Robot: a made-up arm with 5 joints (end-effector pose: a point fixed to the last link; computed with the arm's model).
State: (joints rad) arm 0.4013 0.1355 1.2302 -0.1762 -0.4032
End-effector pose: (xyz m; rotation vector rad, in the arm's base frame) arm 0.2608 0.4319 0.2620 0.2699 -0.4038 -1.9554
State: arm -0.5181 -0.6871 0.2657 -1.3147 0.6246
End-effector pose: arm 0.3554 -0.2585 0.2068 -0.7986 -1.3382 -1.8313
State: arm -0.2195 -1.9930 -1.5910 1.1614 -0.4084
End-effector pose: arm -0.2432 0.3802 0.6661 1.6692 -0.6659 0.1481
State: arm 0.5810 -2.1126 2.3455 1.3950 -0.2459
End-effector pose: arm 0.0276 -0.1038 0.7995 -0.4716 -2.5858 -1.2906
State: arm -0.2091 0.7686 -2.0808 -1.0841 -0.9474
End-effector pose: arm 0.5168 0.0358 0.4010 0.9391 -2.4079 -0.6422
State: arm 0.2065 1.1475 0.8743 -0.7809 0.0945
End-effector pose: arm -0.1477 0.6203 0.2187 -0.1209 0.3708 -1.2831
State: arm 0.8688 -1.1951 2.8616 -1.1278 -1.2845
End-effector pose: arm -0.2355 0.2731 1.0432 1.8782 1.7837 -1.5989
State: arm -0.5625 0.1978 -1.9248 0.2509 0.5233
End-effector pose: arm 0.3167 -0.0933 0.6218 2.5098 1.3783 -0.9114
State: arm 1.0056 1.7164 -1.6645 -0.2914 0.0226
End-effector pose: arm 0.3558 0.1914 0.6314 -0.1833 -2.7627 -0.6010
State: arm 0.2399 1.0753 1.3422 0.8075 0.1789
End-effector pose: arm -0.2288 0.4395 0.2450 0.1841 -0.0123 0.1575
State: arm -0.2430 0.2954 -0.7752 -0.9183 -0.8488
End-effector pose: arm 0.3349 -0.1903 0.1109 -0.0044 -2.1881 -1.7573
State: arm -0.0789 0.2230 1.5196 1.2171 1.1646
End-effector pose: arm 0.0425 0.2948 0.1349 -0.3004 -0.2017 0.9899
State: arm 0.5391 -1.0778 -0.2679 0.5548 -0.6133
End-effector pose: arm -0.2244 -0.3810 0.5194 1.4474 1.4047 1.5692
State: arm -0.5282 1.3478 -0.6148 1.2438 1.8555
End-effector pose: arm -0.0279 0.0695 0.0579 1.3156 -0.3878 -2.7690
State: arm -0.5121 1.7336 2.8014 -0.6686 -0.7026
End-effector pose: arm 0.3297 0.4788 0.6001 1.4464 -2.4640 0.1232
